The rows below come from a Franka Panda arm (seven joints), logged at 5 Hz.
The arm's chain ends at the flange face. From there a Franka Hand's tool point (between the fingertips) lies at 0.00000 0.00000 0.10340 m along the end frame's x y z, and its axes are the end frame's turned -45 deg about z.
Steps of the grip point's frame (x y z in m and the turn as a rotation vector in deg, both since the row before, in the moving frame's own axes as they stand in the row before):
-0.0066, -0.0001, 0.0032, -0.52, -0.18, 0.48
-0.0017, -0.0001, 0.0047, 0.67, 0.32, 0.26
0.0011, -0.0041, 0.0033, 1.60, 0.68, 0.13
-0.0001, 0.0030, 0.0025, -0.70, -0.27, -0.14
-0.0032, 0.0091, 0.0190, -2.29, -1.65, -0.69
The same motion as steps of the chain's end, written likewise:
-0.0052, 0.0037, 0.0032, -0.49, 0.24, 0.48
-0.0008, 0.0024, 0.0047, 0.70, -0.25, 0.26
-0.0010, -0.0008, 0.0033, 1.61, -0.65, 0.13
0.0015, 0.0010, 0.0025, -0.69, 0.30, -0.14
0.0033, 0.0037, 0.0191, -2.79, 0.45, -0.69

